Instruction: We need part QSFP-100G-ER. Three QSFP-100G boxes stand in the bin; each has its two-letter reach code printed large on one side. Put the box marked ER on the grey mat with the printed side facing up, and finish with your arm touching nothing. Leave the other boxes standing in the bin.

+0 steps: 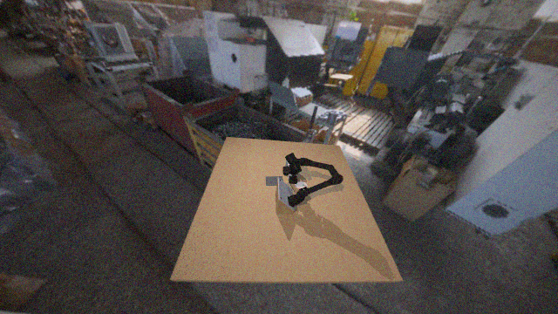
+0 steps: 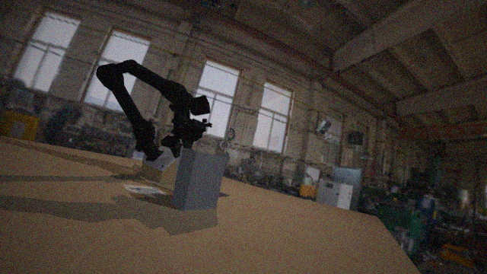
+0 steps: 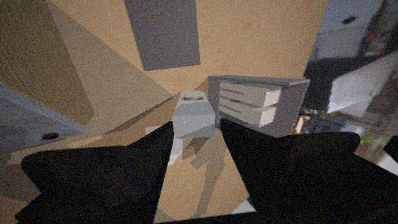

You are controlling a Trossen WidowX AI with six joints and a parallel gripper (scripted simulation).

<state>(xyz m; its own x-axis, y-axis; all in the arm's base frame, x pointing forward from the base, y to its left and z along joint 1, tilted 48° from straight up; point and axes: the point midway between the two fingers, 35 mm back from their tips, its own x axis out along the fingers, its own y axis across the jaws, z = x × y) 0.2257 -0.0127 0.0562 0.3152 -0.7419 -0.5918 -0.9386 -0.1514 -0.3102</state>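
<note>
Right now my gripper tip is 3 cm short of the grey mat, 13 cm to the right of it and 11 cm above it. Round my gripper tip: paper 3 cm behind, 10 cm to the right, 11 cm below.
</note>
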